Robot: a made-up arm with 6 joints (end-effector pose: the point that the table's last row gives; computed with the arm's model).
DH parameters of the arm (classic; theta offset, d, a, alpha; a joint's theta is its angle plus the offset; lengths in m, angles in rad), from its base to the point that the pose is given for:
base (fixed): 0.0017 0 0.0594 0
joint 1: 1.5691 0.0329 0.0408 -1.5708
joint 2: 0 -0.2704 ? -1.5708
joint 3: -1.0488 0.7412 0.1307 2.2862
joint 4: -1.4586 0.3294 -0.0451 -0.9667
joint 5: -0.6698 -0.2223 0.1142 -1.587
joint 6: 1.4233 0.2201 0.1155 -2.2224
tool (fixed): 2.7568 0.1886 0 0
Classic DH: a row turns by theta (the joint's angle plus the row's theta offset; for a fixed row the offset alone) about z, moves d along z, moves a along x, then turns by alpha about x.
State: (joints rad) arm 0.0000 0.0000 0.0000 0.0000 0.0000 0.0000
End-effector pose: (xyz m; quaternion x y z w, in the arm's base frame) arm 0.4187 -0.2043 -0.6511 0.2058 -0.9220 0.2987 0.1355
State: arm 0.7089 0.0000 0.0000 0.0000 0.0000 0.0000
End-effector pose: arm 0.4652 0.0789 -0.6511 0.5130 -0.7933 0.3271 0.0234
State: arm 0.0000 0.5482 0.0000 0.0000 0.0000 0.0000
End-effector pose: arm 0.4187 -0.5248 -0.4231 0.1614 -0.8067 0.5371 0.1861
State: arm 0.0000 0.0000 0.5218 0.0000 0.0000 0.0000
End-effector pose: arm 0.3725 -0.2395 -0.6511 -0.0390 -0.9439 0.2536 0.2080
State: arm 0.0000 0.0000 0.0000 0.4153 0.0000 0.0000
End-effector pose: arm 0.4204 -0.1334 -0.5794 -0.2752 0.8695 -0.4099 0.0162
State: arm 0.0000 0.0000 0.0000 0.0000 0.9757 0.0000
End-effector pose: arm 0.3960 -0.2640 -0.7259 0.2499 -0.6529 0.6964 0.1621
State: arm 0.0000 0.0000 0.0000 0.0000 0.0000 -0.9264
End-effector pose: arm 0.5159 -0.2043 -0.5126 -0.0507 0.8854 -0.3591 0.2908
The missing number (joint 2, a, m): -0.1762
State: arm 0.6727 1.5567 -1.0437 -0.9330 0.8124 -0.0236
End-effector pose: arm 0.8573 -0.4512 0.3620 0.2271 0.0556 0.9240 0.3025
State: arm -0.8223 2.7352 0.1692 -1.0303 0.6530 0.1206
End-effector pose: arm 0.1003 -0.1133 0.9511 -0.5054 0.2171 0.6382 0.5386
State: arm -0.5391 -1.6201 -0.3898 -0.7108 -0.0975 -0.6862
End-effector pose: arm 0.8691 0.4723 -0.2708 0.1132 0.8215 0.5324 0.1698
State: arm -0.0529 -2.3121 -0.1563 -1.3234 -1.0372 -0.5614
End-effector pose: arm 0.3039 1.0416 0.2469 0.0813 -0.1213 -0.8268 0.5432
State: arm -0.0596 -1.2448 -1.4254 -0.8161 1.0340 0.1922
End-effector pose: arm 0.5182 0.7353 -0.5641 -0.5803 0.6811 -0.3661 0.2556
